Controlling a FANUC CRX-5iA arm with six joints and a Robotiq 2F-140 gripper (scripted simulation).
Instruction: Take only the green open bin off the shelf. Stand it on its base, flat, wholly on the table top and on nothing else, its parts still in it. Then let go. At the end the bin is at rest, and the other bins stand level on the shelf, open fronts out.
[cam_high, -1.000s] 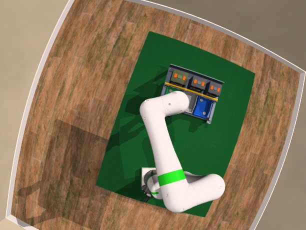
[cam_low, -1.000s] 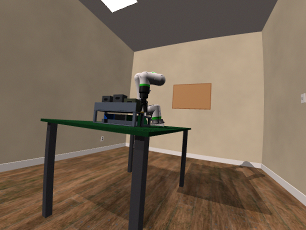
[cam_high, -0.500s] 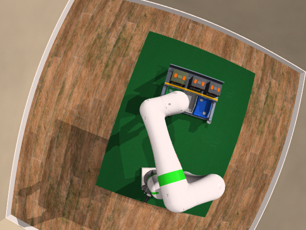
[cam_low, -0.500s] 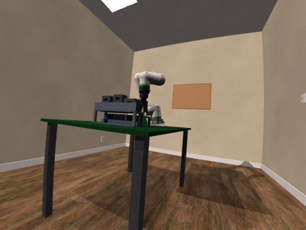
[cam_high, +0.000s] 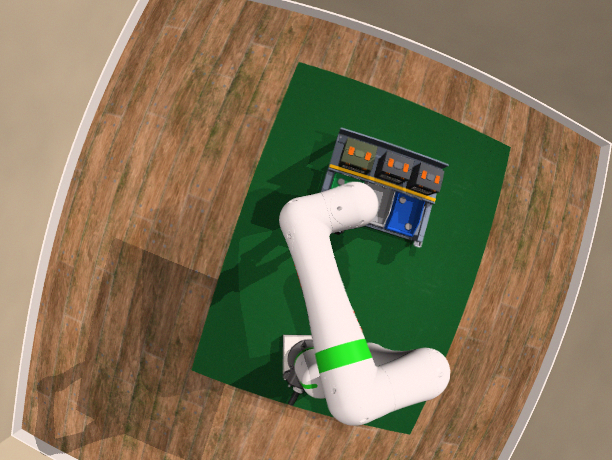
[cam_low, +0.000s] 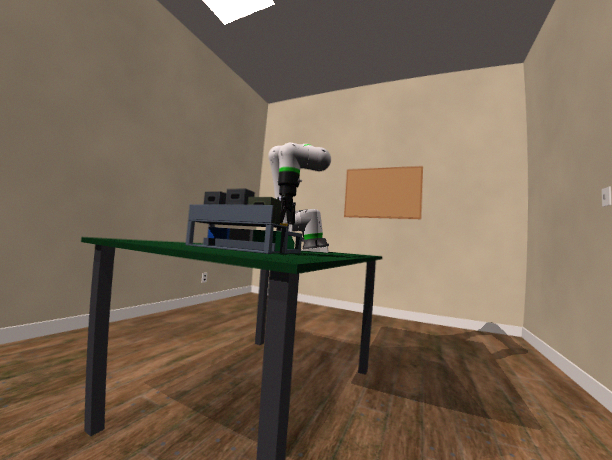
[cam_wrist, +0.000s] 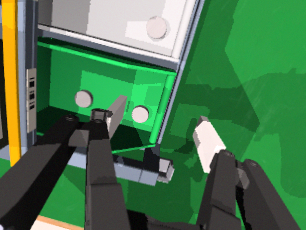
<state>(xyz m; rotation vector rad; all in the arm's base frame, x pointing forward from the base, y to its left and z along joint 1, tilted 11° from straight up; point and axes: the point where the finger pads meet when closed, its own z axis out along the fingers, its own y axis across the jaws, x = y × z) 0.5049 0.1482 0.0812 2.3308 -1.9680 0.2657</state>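
The green open bin lies 80 mm ahead of my hand, 40 mm below it and 10 mm to the left of it. Round my hand: grey bin: 100 mm to the right, 100 mm ahead, 40 mm below; then blue bin: 210 mm to the right, 120 mm ahead, 40 mm below.
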